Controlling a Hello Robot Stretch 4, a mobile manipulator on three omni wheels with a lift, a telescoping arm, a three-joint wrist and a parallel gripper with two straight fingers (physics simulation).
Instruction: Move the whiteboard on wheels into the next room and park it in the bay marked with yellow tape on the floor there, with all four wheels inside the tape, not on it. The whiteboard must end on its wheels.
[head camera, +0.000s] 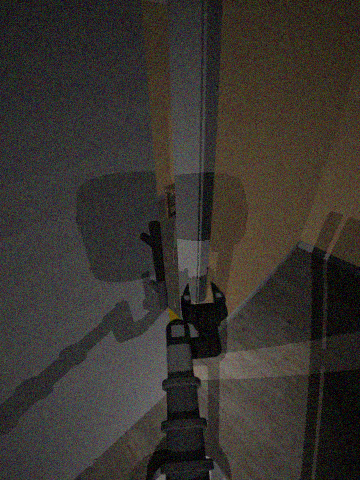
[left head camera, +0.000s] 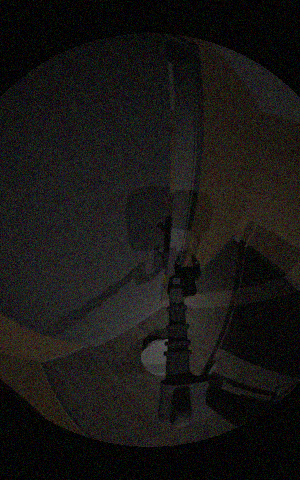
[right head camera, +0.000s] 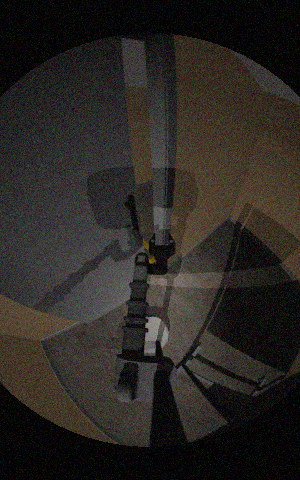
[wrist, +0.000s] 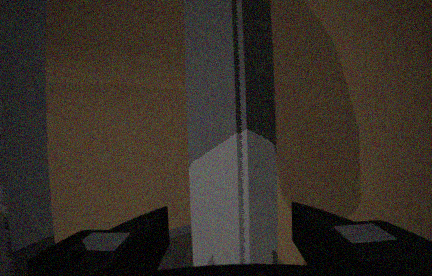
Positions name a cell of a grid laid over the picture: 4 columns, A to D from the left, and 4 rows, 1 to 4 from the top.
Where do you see a door frame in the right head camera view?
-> C1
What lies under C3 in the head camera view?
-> My gripper.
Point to my gripper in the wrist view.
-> At C4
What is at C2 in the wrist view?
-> A door frame.
